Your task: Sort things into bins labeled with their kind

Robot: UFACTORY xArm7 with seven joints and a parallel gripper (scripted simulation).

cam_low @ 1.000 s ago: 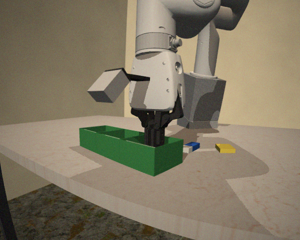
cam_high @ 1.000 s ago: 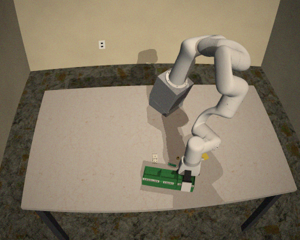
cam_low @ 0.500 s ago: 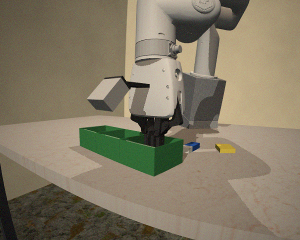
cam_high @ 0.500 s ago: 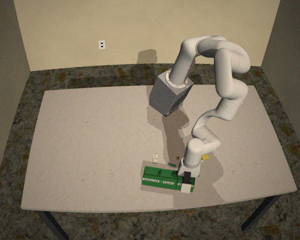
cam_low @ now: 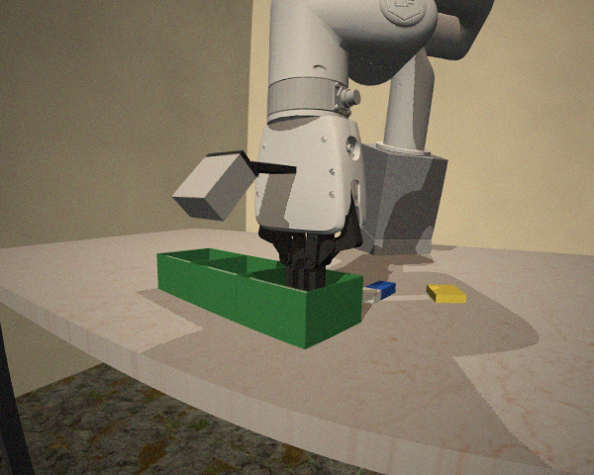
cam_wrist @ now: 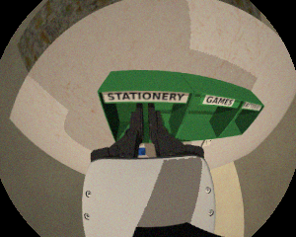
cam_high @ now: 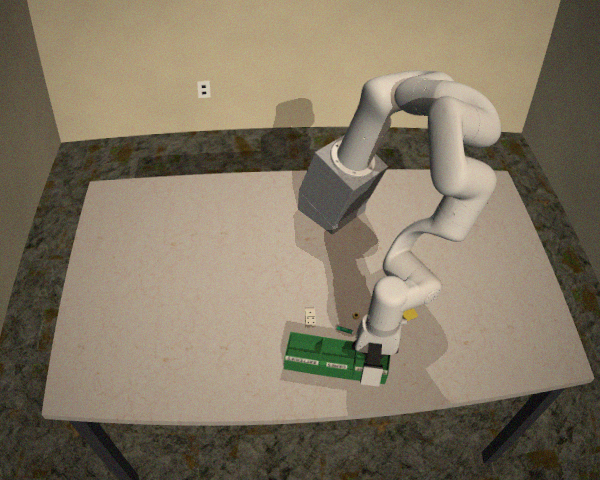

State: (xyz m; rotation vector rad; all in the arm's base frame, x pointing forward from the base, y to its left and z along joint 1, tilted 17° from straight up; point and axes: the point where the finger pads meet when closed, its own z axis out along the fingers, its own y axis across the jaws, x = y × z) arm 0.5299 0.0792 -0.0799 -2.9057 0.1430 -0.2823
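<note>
The green stick is 10 cm behind my hand, 6 cm to the right of it and 3 cm below it. Round my hand: yellow block 17 cm behind, 10 cm to the left, 3 cm below; brown piece 15 cm behind, 4 cm to the right, 3 cm below; blue-and-white block 12 cm behind, 3 cm to the left, 3 cm below.
</note>
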